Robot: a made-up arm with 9 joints.
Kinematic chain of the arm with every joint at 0, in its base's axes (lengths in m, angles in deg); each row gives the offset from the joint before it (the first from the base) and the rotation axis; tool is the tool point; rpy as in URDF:
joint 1: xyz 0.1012 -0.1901 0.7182 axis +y
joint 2: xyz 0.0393 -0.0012 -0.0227 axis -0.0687 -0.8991 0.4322
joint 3: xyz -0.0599 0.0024 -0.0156 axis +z
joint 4: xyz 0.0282 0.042 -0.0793 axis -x
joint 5: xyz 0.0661 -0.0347 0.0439 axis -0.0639 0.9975 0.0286
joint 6: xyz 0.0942 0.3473 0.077 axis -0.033 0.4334 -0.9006
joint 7: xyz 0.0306 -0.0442 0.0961 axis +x
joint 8: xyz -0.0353 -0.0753 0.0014 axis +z
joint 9: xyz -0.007 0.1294 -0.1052 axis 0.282 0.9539 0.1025
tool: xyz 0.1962 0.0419 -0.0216 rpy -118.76 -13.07 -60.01
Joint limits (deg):
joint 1: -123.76..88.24
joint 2: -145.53..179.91
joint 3: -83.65..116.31
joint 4: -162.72..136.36
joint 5: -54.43..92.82
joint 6: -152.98..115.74
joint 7: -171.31..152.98
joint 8: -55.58..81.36
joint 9: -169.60..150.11
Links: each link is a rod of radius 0.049 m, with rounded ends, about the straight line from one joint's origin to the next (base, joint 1, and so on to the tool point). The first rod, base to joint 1, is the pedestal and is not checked.
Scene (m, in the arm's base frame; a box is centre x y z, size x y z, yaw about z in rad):
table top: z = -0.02
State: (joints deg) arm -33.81 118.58 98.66 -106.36 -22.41 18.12 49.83 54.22 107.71
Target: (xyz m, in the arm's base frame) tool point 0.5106 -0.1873 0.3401
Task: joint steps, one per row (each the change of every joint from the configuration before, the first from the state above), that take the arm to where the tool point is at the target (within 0.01 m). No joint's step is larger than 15 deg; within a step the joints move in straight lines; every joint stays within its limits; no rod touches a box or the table.
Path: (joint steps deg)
1: -11.41 8.31 4.41 -0.50 3.51 6.90 1.32 -5.67 -4.40
2: -11.40 8.31 4.41 -0.50 3.52 6.90 1.32 -5.68 -4.39
3: -11.41 8.31 4.42 -0.49 3.51 6.90 1.31 -5.67 -4.40
4: -11.41 8.31 4.41 -0.50 3.52 6.90 1.32 -5.68 -4.39

